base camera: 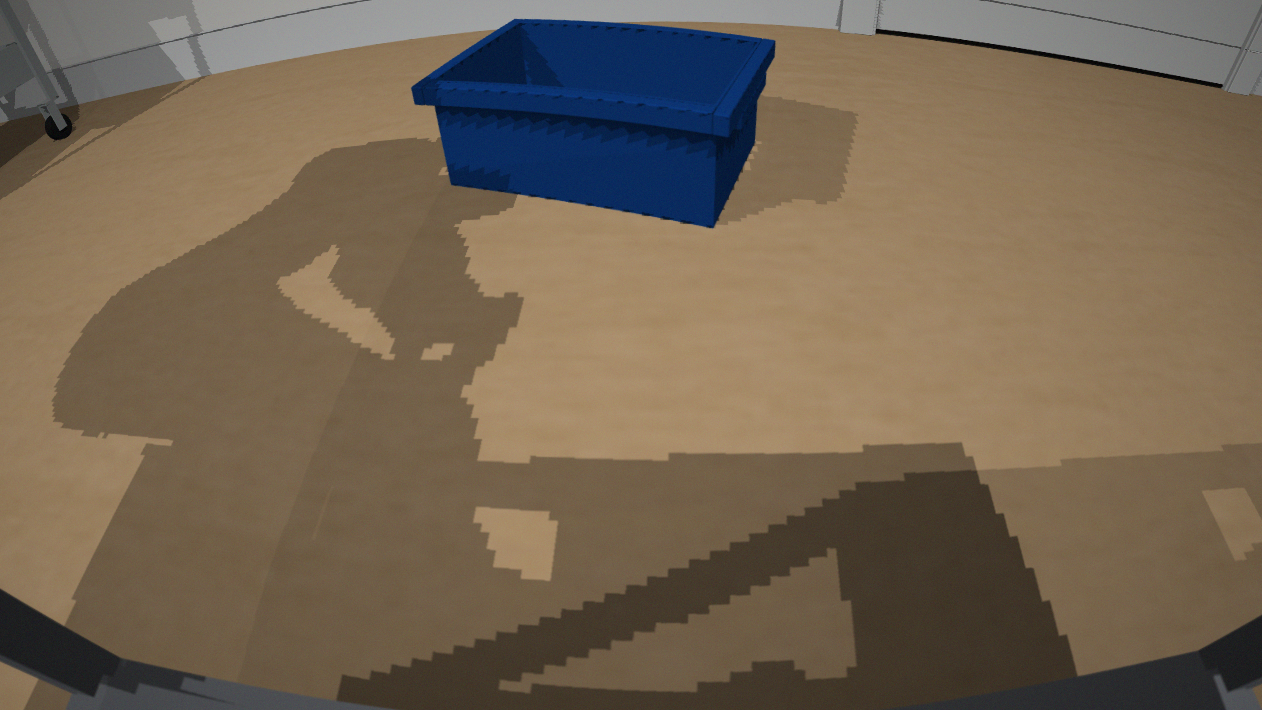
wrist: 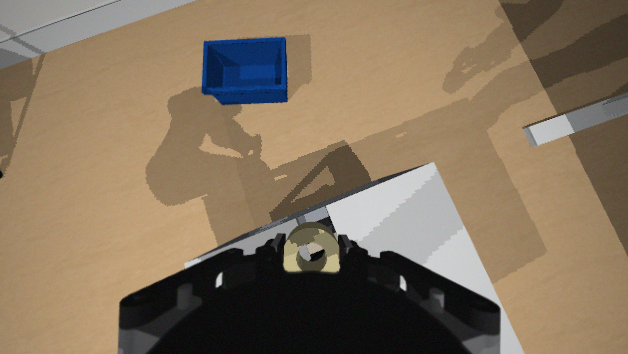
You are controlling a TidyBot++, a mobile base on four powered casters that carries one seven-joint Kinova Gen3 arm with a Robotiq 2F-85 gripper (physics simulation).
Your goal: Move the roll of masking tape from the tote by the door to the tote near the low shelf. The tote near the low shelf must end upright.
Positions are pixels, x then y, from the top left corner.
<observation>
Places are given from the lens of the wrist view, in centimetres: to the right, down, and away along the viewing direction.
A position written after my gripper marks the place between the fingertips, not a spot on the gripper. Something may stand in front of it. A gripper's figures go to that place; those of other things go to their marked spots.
my gripper [wrist: 311, 245]: 0, 6, 16
roll of masking tape [wrist: 310, 232]: 0, 5, 15
blue tote [wrist: 243, 71]: -30, -45, 79
The marked spots on the roll of masking tape and the blue tote are 86 cm apart.
</observation>
